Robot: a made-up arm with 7 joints.
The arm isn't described. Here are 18 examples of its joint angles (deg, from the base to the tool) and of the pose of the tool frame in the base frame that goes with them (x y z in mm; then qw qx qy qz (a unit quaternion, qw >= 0)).
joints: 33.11 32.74 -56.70 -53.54 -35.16 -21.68 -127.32
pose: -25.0 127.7 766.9 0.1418 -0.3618 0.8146 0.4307
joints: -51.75 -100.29 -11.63 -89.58 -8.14 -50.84 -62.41
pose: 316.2 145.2 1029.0 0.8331 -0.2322 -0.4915 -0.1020
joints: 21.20 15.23 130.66 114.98 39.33 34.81 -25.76
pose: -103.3 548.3 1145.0 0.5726 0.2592 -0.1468 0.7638
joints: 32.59 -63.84 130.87 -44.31 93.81 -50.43 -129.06
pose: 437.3 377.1 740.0 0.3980 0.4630 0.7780 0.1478
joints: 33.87 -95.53 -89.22 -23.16 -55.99 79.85 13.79
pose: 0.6 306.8 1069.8 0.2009 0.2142 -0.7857 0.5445
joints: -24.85 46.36 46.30 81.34 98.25 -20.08 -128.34
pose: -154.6 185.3 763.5 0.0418 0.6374 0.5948 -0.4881
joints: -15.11 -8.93 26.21 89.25 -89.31 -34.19 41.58
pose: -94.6 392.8 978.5 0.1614 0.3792 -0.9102 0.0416
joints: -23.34 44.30 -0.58 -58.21 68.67 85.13 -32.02
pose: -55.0 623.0 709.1 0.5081 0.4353 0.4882 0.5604
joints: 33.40 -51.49 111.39 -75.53 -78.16 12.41 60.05
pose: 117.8 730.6 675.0 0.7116 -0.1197 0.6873 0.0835
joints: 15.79 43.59 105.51 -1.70 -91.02 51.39 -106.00
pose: 111.2 558.5 884.6 0.3842 0.8432 0.2930 -0.2356
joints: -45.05 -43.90 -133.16 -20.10 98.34 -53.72 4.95
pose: -78.5 -104.9 1115.5 0.5404 -0.4983 0.1142 0.6683
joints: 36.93 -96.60 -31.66 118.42 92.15 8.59 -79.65
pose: 288.3 248.7 1109.4 0.4196 0.5912 -0.5245 0.4466
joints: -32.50 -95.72 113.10 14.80 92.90 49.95 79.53
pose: 552.8 -223.9 522.5 0.2995 -0.7587 -0.1423 0.5607
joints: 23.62 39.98 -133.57 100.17 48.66 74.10 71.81
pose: 314.8 302.7 1325.0 0.5978 0.7617 -0.0187 0.2493
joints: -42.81 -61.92 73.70 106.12 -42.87 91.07 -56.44
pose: 547.5 -44.6 1130.9 0.1897 0.7621 -0.6123 -0.0914
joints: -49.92 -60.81 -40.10 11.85 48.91 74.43 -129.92
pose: 192.3 87.6 1491.7 0.1902 0.6997 -0.6389 0.2569
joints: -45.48 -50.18 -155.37 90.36 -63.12 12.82 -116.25
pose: 213.0 -191.8 923.4 0.7101 0.0647 -0.3796 -0.5895
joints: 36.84 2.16 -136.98 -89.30 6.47 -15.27 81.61
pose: 254.5 315.9 697.8 0.9220 -0.2141 -0.1339 -0.2936
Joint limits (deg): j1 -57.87..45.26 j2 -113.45..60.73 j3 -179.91..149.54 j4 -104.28..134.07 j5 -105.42..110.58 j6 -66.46..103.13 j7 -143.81..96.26
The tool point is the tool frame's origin. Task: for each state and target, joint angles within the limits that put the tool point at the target. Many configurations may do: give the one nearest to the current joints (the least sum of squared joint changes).
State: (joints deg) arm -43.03 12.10 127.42 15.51 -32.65 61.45 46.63
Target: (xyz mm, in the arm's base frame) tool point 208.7 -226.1 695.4
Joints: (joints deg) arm -55.97 -13.57 145.19 0.76 -29.92 74.06 51.22
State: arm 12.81 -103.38 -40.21 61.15 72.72 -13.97 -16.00
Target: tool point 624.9 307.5 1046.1
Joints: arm 23.03 -106.92 -39.97 60.97 70.95 -17.64 -16.32
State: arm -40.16 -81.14 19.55 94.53 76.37 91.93 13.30
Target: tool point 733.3 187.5 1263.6
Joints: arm -2.50 -92.90 35.20 80.24 66.24 85.74 12.35
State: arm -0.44 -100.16 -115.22 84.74 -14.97 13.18 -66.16
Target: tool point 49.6 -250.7 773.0
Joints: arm -50.49 -113.45 -118.94 113.08 1.47 15.31 -73.21
